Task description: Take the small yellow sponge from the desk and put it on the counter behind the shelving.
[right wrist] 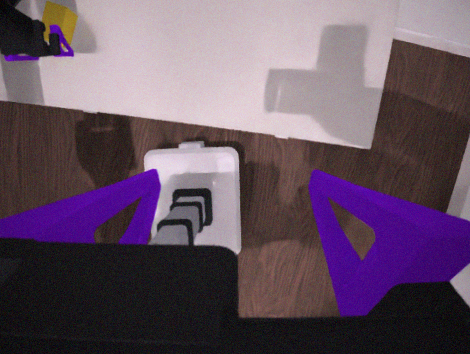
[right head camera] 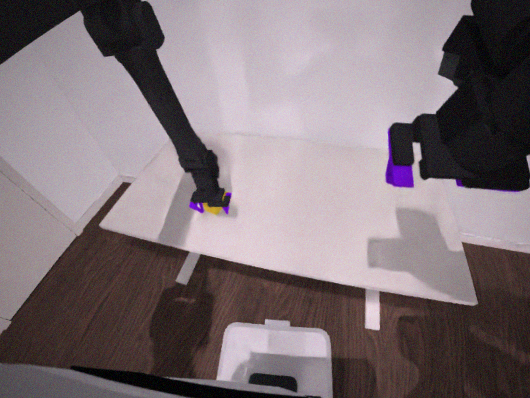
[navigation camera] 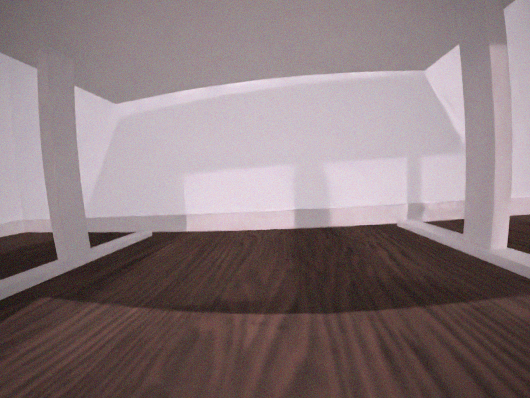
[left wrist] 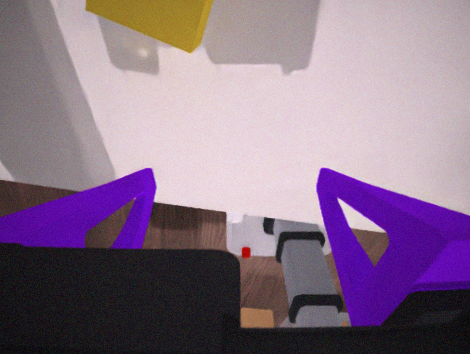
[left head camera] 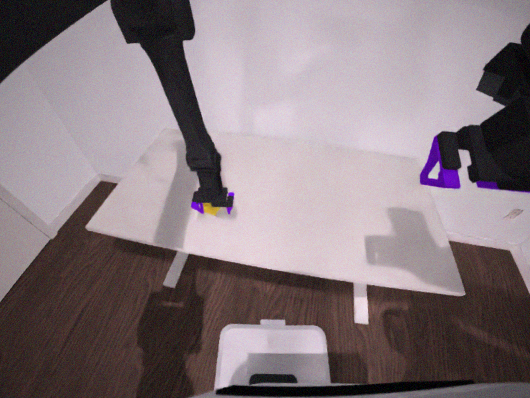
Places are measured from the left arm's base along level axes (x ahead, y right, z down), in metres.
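Pixels of known places: left gripper, fingertip midpoint: [right wrist: 55, 55] [right head camera: 215, 212] [left wrist: 236, 177] [left head camera: 216, 212]; right gripper, fingertip midpoint: [right wrist: 234, 178] [right head camera: 422, 179] [left head camera: 449, 181].
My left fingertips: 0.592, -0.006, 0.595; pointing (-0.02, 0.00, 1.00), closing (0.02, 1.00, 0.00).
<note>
Behind a point stands the place of what it marks, as x, y, z.
The yellow sponge [left head camera: 211, 209] @(0.652, -0.044, 0.654) [right head camera: 213, 208] @(0.651, -0.040, 0.648) [left wrist: 165, 21] @(0.665, -0.047, 0.645) [right wrist: 61, 19] @(0.709, -0.017, 0.645) is on the white desk [left head camera: 300, 215] @(0.658, 0.321, 0.690) [right head camera: 300, 215] @(0.659, 0.316, 0.690) [left wrist: 240, 130] @(0.577, -0.001, 0.690) [right wrist: 190, 65] @(0.581, 0.335, 0.690), toward its left side in the head views. My left gripper [left head camera: 215, 209] @(0.592, -0.005, 0.595) [right head camera: 212, 207] @(0.592, -0.005, 0.595) [left wrist: 236, 177] @(0.592, -0.005, 0.595) is open right by the sponge, with nothing between its fingers. In the left wrist view the sponge lies beyond the fingertips, at the top, partly cut off by the edge. My right gripper [right wrist: 234, 178] @(0.324, 0.454, 0.146) is open and empty, up at the right in the head views. The counter and the shelving do not show.
The robot's white base [left head camera: 272, 345] @(0.225, 0.222, 1.150) [right head camera: 277, 345] @(0.229, 0.234, 1.150) [right wrist: 232, 200] @(0.030, 0.445, 1.150) stands on the dark wood floor by the desk's front edge. White walls stand behind and left of the desk. The navigation camera shows the desk's two legs [navigation camera: 60, 165] @(0.891, -0.376, 1.084) [navigation camera: 480, 150] @(0.713, 0.805, 1.131) with floor bars.
</note>
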